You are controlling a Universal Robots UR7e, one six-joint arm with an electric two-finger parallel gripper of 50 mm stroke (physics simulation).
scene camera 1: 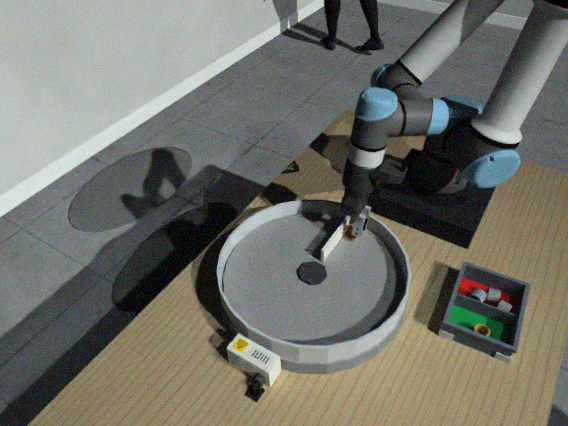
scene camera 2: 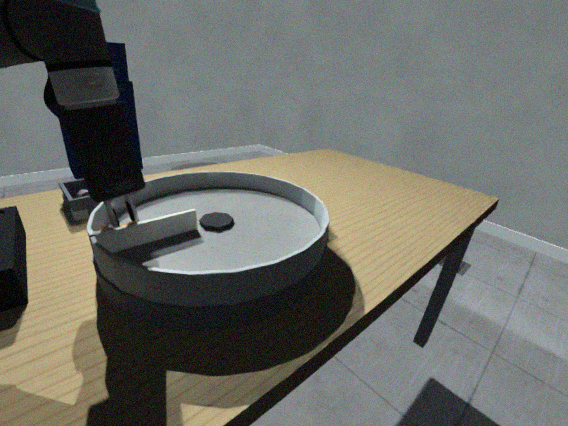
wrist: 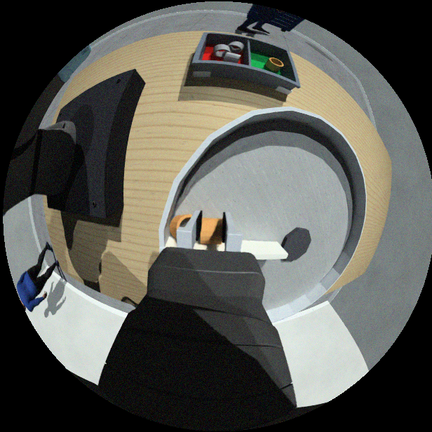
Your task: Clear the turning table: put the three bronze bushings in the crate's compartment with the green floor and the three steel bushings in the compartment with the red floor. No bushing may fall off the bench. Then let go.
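Frame: origin at the arm's base, x down, y back, z left, level; metres.
Where they show: gripper, fingertip midpoint: (scene camera 1: 358,231) (scene camera 2: 126,224); arm's base, origin of the base link: (scene camera 1: 439,175).
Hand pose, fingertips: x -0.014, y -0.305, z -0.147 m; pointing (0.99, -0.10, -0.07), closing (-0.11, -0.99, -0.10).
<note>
Things, the pixels of their top centre, and the offset from my fingertips. "spot": a spot on its surface instead.
- turning table, middle of its top: (scene camera 2: 216,219) (scene camera 1: 312,272) dx +0.017, dy -0.142, dz -0.064 m
- white fence, surface spot: (scene camera 2: 167,228) (scene camera 1: 331,241) spot: dx +0.006, dy -0.047, dz -0.051 m
- crate, middle of its top: (scene camera 1: 488,302) (scene camera 2: 104,183) dx +0.027, dy -0.079, dz +0.310 m
- bronze bushing, middle of its top: (scene camera 1: 482,330) dx +0.046, dy -0.140, dz +0.309 m
- white box with a yellow label, surface spot: (scene camera 1: 255,357) spot: dx +0.019, dy -0.380, dz -0.096 m
My gripper (scene camera 1: 356,228) (scene camera 2: 121,213) (wrist: 211,220) is low over the turning table (scene camera 1: 270,310) (scene camera 2: 265,235) (wrist: 280,180), near its rim. It is shut on a bronze bushing (wrist: 212,235), beside the white fence (scene camera 1: 334,243) (scene camera 2: 167,228) (wrist: 265,249). Another bronze bushing (wrist: 178,226) lies just outside the left finger in the wrist view, close to the rim, partly hidden. In the crate (scene camera 1: 521,312) (wrist: 235,72), three steel bushings (scene camera 1: 478,294) (scene camera 1: 494,294) (scene camera 1: 504,306) are in the red-floored compartment. A bronze bushing (scene camera 1: 483,334) (wrist: 270,66) is in the green-floored one.
A dark hub disc (scene camera 1: 312,273) (scene camera 2: 217,221) (wrist: 297,244) is at the turning table's centre. A raised wall surrounds that table. A white box with a yellow label (scene camera 1: 255,357) stands at its outer side. The black arm base (scene camera 1: 430,217) (wrist: 107,145) is near the gripper.
</note>
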